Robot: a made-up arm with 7 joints. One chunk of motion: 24 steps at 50 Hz.
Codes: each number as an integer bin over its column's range. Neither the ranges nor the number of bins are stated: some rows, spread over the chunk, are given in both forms.
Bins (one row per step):
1: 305 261 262 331 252 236 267
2: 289 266 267 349 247 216 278
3: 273 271 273 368 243 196 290
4: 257 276 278 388 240 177 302
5: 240 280 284 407 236 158 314
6: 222 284 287 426 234 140 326
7: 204 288 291 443 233 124 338
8: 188 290 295 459 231 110 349
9: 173 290 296 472 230 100 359
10: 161 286 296 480 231 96 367
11: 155 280 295 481 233 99 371
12: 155 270 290 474 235 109 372
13: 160 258 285 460 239 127 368
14: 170 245 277 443 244 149 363
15: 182 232 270 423 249 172 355
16: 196 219 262 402 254 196 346
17: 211 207 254 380 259 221 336
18: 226 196 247 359 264 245 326
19: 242 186 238 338 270 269 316
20: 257 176 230 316 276 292 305
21: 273 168 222 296 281 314 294
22: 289 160 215 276 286 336 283
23: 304 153 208 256 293 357 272
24: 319 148 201 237 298 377 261
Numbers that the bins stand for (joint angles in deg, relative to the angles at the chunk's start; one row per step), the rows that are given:
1: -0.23 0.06 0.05 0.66 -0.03 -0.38 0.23
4: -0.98 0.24 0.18 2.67 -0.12 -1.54 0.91
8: -2.06 0.41 0.31 5.17 -0.19 -2.85 1.83
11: -2.57 0.29 0.31 5.94 -0.18 -3.06 2.26
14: -2.34 -0.12 0.17 4.60 -0.09 -2.08 2.10
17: -1.70 -0.57 -0.01 2.39 0.03 -0.68 1.58
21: -0.73 -1.03 -0.26 -0.57 0.20 1.14 0.75
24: -0.01 -1.26 -0.43 -2.65 0.33 2.38 0.11
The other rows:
2: -0.48 0.12 0.09 1.29 -0.07 -0.77 0.44
3: -0.73 0.18 0.14 1.96 -0.10 -1.16 0.68
5: -1.24 0.29 0.22 3.34 -0.15 -1.91 1.14
6: -1.52 0.33 0.25 4.01 -0.17 -2.26 1.38
7: -1.81 0.38 0.28 4.60 -0.18 -2.57 1.61
9: -2.29 0.41 0.32 5.63 -0.20 -3.04 2.03
10: -2.48 0.36 0.32 5.91 -0.19 -3.12 2.18
12: -2.57 0.17 0.27 5.70 -0.16 -2.87 2.28
13: -2.50 0.03 0.23 5.20 -0.13 -2.51 2.20
15: -2.15 -0.28 0.11 3.90 -0.05 -1.63 1.95
16: -1.93 -0.43 0.05 3.16 -0.01 -1.16 1.77
18: -1.46 -0.70 -0.07 1.65 0.07 -0.21 1.38
19: -1.21 -0.82 -0.14 0.91 0.11 0.26 1.18
20: -0.98 -0.93 -0.20 0.13 0.16 0.71 0.97
22: -0.48 -1.12 -0.32 -1.28 0.24 1.58 0.54
23: -0.24 -1.20 -0.37 -1.98 0.29 1.99 0.32

